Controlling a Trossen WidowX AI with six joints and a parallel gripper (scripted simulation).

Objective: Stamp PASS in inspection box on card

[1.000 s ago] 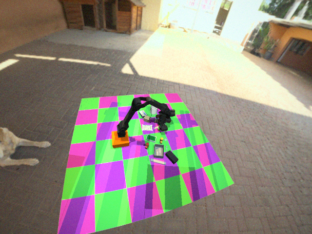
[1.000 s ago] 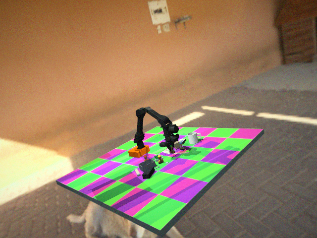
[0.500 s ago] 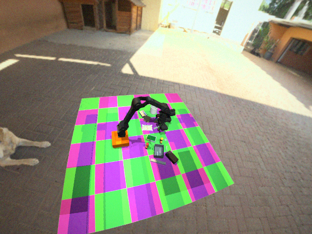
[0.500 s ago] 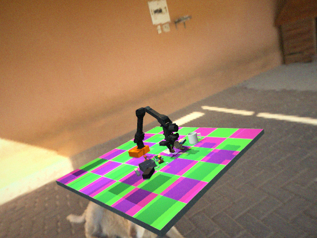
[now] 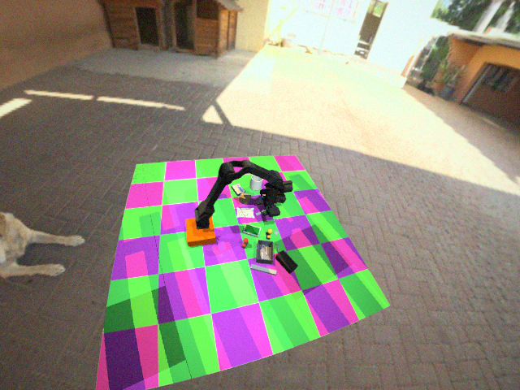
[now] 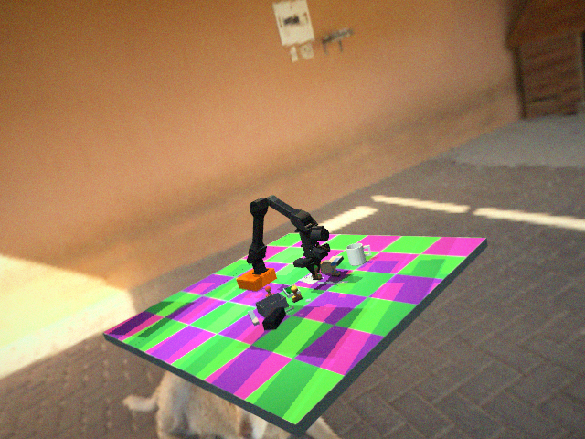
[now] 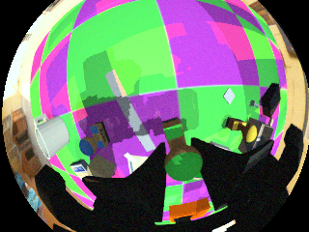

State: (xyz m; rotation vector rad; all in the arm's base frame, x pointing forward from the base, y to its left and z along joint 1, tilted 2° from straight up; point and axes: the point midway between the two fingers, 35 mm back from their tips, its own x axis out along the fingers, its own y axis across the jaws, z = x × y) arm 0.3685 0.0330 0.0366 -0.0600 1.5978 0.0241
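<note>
Now: the green ink pad 10 cm behind my gripper tip, 8 cm to the right of it and 6 cm below it. Also, from my gripper tip: blue-knobbed stamp: 12 cm to the left, 5 cm below, 1 cm behind; green-knobbed stamp: right at my gripper tip; yellow-knobbed stamp: 13 cm to the right, 5 cm below, 2 cm behind.
</note>
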